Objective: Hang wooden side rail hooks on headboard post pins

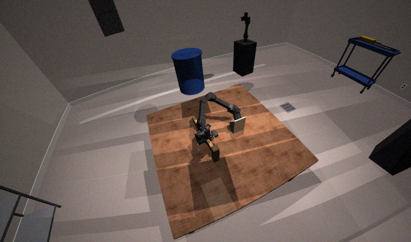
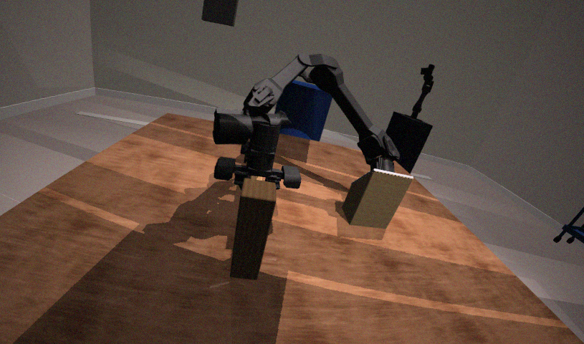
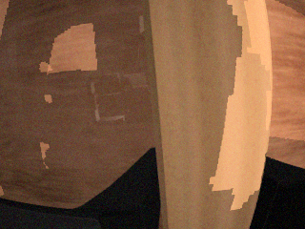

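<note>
Now: the wooden headboard post 2 cm ahead of my gripper tip, 16 cm to the left of it and 5 cm above it.
</note>
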